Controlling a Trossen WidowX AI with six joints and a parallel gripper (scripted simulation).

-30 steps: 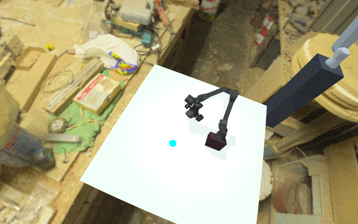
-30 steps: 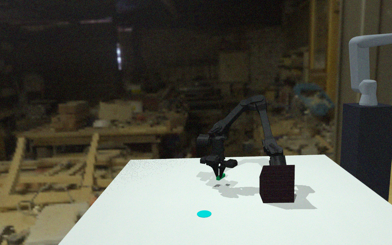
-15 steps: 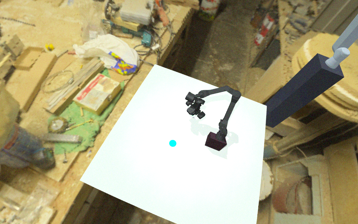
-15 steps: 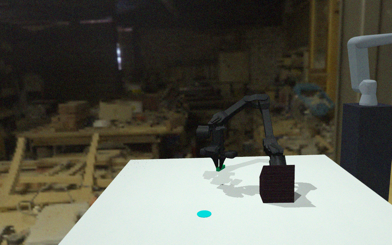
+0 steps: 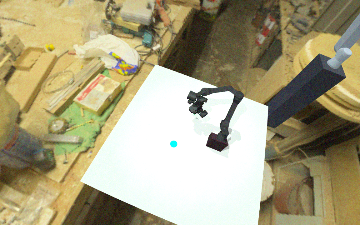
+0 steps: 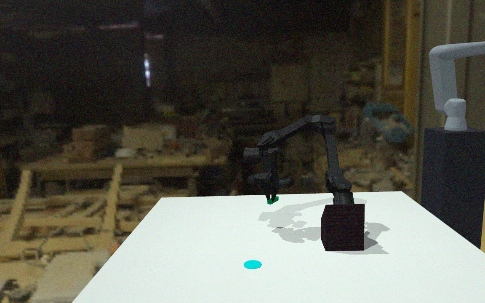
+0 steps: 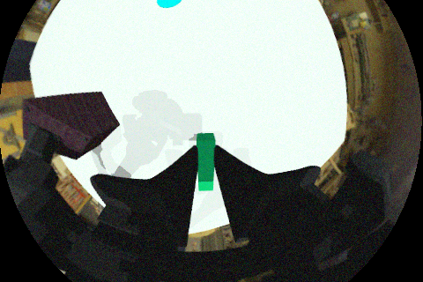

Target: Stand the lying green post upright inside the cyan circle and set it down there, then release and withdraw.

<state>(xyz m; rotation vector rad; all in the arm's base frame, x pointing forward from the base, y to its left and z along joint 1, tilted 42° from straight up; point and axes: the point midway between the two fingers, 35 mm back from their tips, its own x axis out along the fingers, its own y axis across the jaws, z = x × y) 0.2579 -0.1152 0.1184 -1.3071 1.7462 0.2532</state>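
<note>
Now: gripper tip 280 mm to the right of the cyan circle, 120 mm above it and 80 mm short of it. Also, from my gripper tip: green post (20 mm to the right, 10 mm behind).
</note>
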